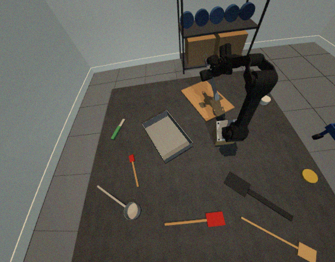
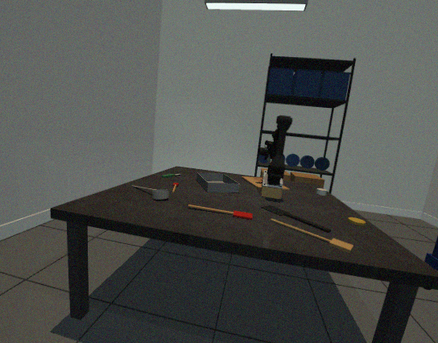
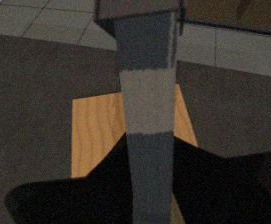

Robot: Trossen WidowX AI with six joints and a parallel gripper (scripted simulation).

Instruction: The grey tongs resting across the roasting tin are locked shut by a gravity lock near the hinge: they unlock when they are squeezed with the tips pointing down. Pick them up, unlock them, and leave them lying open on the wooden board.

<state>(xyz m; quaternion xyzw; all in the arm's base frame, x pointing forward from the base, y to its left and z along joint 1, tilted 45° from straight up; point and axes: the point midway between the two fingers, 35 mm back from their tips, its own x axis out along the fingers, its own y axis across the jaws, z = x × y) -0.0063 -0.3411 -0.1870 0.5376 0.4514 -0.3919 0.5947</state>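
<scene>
My gripper tip is now 180 mm above the wooden board and 40 mm to the right of it. From my gripper tip the other things lie so: metal roasting tin (340 mm ahead, 300 mm to the left, 160 mm below); yellow disc (680 mm to the left, 360 mm behind, 180 mm below); black spatula (710 mm to the left, 180 mm below, 50 mm behind).
</scene>
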